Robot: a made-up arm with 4 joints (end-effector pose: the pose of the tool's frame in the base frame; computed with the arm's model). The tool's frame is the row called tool. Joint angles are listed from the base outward.
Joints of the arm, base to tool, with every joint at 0 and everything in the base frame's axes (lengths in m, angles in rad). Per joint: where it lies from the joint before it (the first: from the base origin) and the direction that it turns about. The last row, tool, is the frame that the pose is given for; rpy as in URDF.
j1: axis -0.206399 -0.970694 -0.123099 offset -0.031 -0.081 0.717
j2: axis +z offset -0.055 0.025 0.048
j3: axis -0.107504 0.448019 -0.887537 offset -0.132 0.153 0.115
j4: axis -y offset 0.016 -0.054 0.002
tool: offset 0.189 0.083 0.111 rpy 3.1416 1.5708 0
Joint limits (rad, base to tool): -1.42..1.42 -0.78..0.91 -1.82..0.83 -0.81..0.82
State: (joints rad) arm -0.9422 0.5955 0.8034 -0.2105
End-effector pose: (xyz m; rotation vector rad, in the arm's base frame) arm 0.0851 -0.0202 0.8394 0.2135 0.0442 -3.0165
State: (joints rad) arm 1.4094 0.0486 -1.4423 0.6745
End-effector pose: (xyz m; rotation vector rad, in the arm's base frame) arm -0.3903 0.1730 0.4888 1.5172 0.5767 0.8394
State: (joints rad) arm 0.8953 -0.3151 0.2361 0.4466
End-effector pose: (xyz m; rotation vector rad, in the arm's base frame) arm -0.2373 0.1466 0.9219 -2.6794 0.6665 0.4165
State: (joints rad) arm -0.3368 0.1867 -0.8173 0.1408
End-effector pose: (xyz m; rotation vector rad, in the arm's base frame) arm -0.0812 0.1611 1.1285 1.9872 1.2399 -1.5688
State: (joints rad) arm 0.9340 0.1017 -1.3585 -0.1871
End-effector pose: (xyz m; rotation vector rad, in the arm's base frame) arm -0.3664 0.3128 0.7029 1.8057 0.3307 -0.2742
